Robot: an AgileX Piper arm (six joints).
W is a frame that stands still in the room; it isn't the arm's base.
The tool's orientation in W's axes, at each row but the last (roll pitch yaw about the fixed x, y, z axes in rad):
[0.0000, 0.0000, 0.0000]
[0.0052, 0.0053, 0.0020]
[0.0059, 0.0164, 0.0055]
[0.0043, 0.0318, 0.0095]
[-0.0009, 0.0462, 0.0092]
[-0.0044, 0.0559, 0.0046]
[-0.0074, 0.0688, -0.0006]
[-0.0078, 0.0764, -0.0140]
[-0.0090, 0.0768, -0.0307]
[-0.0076, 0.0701, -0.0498]
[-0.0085, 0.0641, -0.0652]
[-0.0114, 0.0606, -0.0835]
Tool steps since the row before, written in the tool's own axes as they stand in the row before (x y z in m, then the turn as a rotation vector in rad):
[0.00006, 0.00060, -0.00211, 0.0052, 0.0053, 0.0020]
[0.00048, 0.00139, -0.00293, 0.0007, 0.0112, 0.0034]
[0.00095, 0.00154, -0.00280, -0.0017, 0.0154, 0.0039]
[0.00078, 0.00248, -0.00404, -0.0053, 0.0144, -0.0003]
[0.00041, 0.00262, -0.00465, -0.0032, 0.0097, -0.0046]
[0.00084, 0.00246, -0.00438, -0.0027, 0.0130, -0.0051]
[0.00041, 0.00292, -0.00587, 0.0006, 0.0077, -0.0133]
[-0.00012, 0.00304, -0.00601, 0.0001, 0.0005, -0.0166]
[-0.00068, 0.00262, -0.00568, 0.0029, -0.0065, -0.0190]
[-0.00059, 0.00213, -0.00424, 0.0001, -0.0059, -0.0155]
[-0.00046, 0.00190, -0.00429, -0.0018, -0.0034, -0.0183]
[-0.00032, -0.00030, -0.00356, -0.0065, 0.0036, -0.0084]
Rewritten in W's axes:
[0.00006, 0.00060, -0.00211, 0.0052, 0.0053, 0.0020]
[0.00046, 0.00141, -0.00293, 0.0007, 0.0112, 0.0035]
[0.00090, 0.00156, -0.00281, -0.0017, 0.0154, 0.0040]
[0.00063, 0.00250, -0.00405, -0.0054, 0.0144, -0.0001]
[0.00017, 0.00262, -0.00467, -0.0035, 0.0097, -0.0045]
[0.00058, 0.00244, -0.00443, -0.0030, 0.0130, -0.0050]
[0.00001, 0.00288, -0.00591, -0.0003, 0.0076, -0.0134]
[-0.00054, 0.00300, -0.00601, -0.0012, 0.0004, -0.0166]
[-0.00104, 0.00260, -0.00563, 0.0012, -0.0067, -0.0191]
[-0.00078, 0.00214, -0.00420, -0.0013, -0.0060, -0.0154]
[-0.00061, 0.00191, -0.00427, -0.0032, -0.0034, -0.0181]
[-0.00056, -0.00029, -0.00353, -0.0067, 0.0041, -0.0080]

